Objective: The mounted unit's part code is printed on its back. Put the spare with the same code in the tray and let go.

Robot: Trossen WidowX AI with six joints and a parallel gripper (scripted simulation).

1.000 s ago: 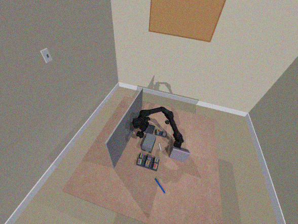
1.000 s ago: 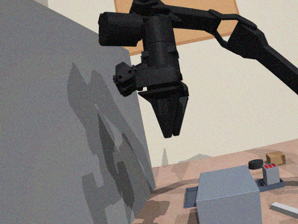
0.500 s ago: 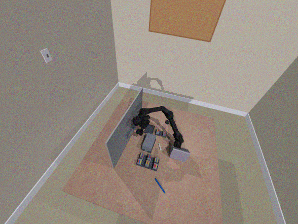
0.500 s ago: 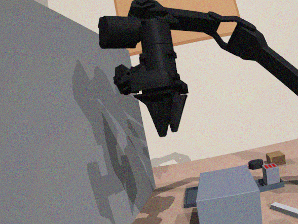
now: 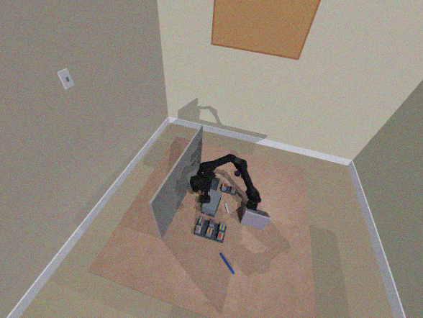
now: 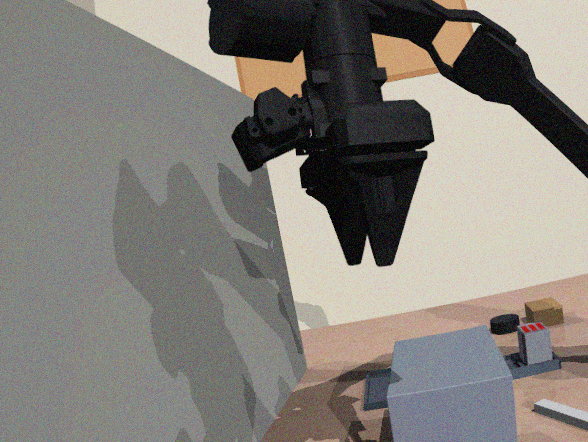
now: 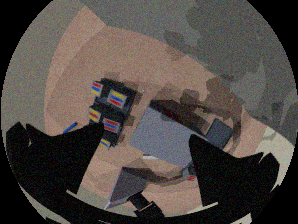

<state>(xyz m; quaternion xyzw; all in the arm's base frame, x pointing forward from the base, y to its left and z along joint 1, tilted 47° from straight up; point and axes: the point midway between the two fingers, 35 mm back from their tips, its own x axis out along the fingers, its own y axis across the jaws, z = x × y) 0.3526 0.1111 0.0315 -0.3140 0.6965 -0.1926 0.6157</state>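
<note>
Right now my gripper tip is 160 mm to the right of the grey spare, 160 mm past it and 160 mm above it. From my gripper tip the other things lie so: dark panel (170 mm ahead, 100 mm to the right, 20 mm above); white bar (200 mm below, 180 mm behind, 70 mm to the right); unit (150 mm below, 60 mm to the right, 60 mm behind).
</note>
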